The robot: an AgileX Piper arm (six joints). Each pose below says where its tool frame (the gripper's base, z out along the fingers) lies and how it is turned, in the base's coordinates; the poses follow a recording.
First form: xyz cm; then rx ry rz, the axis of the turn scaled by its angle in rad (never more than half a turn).
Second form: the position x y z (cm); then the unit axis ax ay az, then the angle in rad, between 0 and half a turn. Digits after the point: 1 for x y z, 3 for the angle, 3 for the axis.
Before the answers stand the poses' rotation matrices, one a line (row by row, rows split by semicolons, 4 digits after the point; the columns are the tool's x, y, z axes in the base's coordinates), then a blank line. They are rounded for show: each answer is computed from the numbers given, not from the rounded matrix.
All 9 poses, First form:
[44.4 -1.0 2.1 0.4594 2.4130 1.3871]
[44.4 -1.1 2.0 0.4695 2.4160 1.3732]
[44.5 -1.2 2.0 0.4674 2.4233 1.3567]
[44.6 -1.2 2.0 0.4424 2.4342 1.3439]
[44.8 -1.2 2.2 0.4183 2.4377 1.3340]
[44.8 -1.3 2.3 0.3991 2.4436 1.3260]
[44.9 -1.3 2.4 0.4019 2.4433 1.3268]
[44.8 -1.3 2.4 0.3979 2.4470 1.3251]
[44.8 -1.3 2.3 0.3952 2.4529 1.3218]
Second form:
-0.8973 0.1165 0.4257; 0.4265 0.4771 0.7685; -0.1135 0.8711 -0.4778
-0.8941 0.1235 0.4304; 0.4330 0.4834 0.7608; -0.1142 0.8666 -0.4857
-0.8939 0.1242 0.4307; 0.4321 0.4944 0.7542; -0.1193 0.8603 -0.4956
-0.8992 0.1116 0.4230; 0.4174 0.5083 0.7533; -0.1309 0.8539 -0.5036
-0.9025 0.0967 0.4198; 0.4057 0.5185 0.7527; -0.1448 0.8496 -0.5071
-0.9058 0.0862 0.4148; 0.3947 0.5272 0.7525; -0.1538 0.8454 -0.5116
-0.9055 0.0879 0.4152; 0.3962 0.5263 0.7524; -0.1524 0.8458 -0.5113
-0.9069 0.0868 0.4124; 0.3928 0.5286 0.7525; -0.1527 0.8444 -0.5135
-0.9085 0.0873 0.4086; 0.3893 0.5321 0.7519; -0.1518 0.8422 -0.5174

[44.4 -1.0 2.1 0.163 0.855 0.492 2.821]
[44.4 -1.1 2.0 0.167 0.857 0.487 2.818]
[44.5 -1.2 2.0 0.166 0.860 0.482 2.816]
[44.6 -1.2 2.0 0.157 0.865 0.477 2.816]
[44.8 -1.2 2.2 0.149 0.867 0.475 2.810]
[44.8 -1.3 2.3 0.142 0.870 0.472 2.809]
[44.9 -1.3 2.4 0.143 0.870 0.472 2.809]
[44.8 -1.3 2.4 0.142 0.870 0.471 2.811]
[44.8 -1.3 2.3 0.140 0.872 0.470 2.814]

